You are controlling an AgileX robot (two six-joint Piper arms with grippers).
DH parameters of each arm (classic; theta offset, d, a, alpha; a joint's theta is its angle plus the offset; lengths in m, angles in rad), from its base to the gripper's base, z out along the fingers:
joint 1: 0 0.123 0 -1.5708
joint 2: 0.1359 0 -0.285 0
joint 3: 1.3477 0 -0.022 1.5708
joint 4: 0 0.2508 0 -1.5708
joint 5: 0 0 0.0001 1.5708
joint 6: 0 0.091 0 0
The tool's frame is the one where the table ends.
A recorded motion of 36 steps. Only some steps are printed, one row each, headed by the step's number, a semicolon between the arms.
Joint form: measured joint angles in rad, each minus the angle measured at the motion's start. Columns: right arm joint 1, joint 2, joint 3, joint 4, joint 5, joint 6; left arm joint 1, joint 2, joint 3, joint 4, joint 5, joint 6.
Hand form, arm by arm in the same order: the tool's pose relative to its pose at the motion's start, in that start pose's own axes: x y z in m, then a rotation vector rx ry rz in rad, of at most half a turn. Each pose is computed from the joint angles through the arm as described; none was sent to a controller.
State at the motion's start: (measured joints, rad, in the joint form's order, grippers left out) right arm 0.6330 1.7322 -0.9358 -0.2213 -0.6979 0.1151; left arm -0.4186 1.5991 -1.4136 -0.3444 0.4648 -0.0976
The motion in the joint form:
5: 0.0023 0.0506 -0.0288 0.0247 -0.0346 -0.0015; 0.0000 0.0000 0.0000 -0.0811 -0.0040 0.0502
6: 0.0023 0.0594 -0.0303 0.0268 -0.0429 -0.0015; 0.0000 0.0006 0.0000 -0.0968 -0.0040 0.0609
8: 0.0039 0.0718 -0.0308 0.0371 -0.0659 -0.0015; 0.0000 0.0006 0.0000 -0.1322 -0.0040 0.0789
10: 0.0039 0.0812 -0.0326 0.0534 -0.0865 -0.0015; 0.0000 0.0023 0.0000 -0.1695 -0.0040 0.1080
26: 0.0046 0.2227 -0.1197 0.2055 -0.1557 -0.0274; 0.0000 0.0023 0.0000 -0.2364 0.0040 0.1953
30: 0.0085 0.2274 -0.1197 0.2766 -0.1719 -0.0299; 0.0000 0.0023 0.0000 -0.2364 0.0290 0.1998
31: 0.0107 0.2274 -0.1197 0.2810 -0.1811 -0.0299; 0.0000 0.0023 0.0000 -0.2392 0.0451 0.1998
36: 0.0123 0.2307 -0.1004 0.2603 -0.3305 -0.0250; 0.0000 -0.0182 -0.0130 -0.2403 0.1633 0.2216
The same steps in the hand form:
5: 0.0075 -0.0012 0.0106 0.0089 -0.0147 0.0201; -0.0002 -0.0033 -0.0001 0.0364 -0.0014 -0.0224
6: 0.0097 -0.0012 0.0119 0.0091 -0.0159 0.0226; -0.0001 -0.0039 0.0001 0.0431 -0.0005 -0.0258
8: 0.0121 -0.0010 0.0135 0.0117 -0.0278 0.0316; -0.0001 -0.0053 0.0001 0.0589 0.0000 -0.0395
10: 0.0133 -0.0019 0.0148 0.0206 -0.0420 0.0442; 0.0002 -0.0066 0.0006 0.0748 0.0014 -0.0441
26: 0.0394 -0.0137 0.0419 0.1243 -0.0660 0.1278; 0.0007 -0.0094 0.0004 0.1053 0.0060 -0.0165
30: 0.0401 -0.0170 0.0417 0.1728 -0.0814 0.1723; 0.0029 -0.0096 0.0003 0.1080 0.0306 -0.0107
31: 0.0393 -0.0164 0.0417 0.1739 -0.0907 0.1745; 0.0044 -0.0099 0.0002 0.1110 0.0466 -0.0123
36: 0.0324 -0.0144 0.0375 0.1563 -0.2165 0.1544; 0.0083 -0.0155 -0.0105 0.1385 0.1325 0.0228

